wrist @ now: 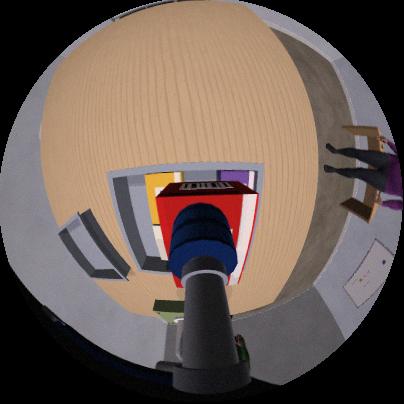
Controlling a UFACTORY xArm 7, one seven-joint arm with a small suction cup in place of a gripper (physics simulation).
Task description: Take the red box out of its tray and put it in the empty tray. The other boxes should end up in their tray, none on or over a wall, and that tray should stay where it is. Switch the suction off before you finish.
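Places are measured from the arm's base along level axes (x left, y ahead, z down), in centimetres.
Pixels of known places: hand, its tool point: [200, 218].
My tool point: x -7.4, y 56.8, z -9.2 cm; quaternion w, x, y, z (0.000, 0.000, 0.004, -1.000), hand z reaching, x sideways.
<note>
For each thing: its top centre in the pictures, then the offset to it from my tool point. "spot": a spot on its surface instead. Level surfaces: height alone.
- red box, a spot on its surface: [169, 207] spot: dx +1.5, dy +1.3, dz -1.0 cm
- large grey tray, a spot on its surface: [185, 167] spot: dx +1.5, dy +2.3, dz +9.9 cm
- yellow box, centre of its top: [164, 199] dx +5.1, dy -2.1, dz +10.1 cm
- white box, centre of its top: [171, 244] dx +5.2, dy -10.3, dz +9.8 cm
- purple box, centre of its top: [237, 196] dx -5.9, dy -2.3, dz +10.6 cm
- wooden table, height of its surface: dz +14.9 cm
The suction cup [202, 240] is shut on the red box [169, 207], which hangs beneath it, raised above the large grey tray [185, 167]. A barcode shows on the box's dark side. In the tray, a yellow box [154, 200] and part of a white box [158, 234] show to the left of the red box, and part of a purple box [235, 175] shows behind it. The rest of the tray's contents is hidden by the red box and the cup. A smaller, empty grey tray [106, 245] stands apart at the left.
The wooden table [185, 90] bears both trays. A green object [169, 306] shows beyond the large tray, near the bottom of the view. A person in purple [393, 172] is at the far right, off the table. Part of another figure in green [243, 350] shows beside the arm.
</note>
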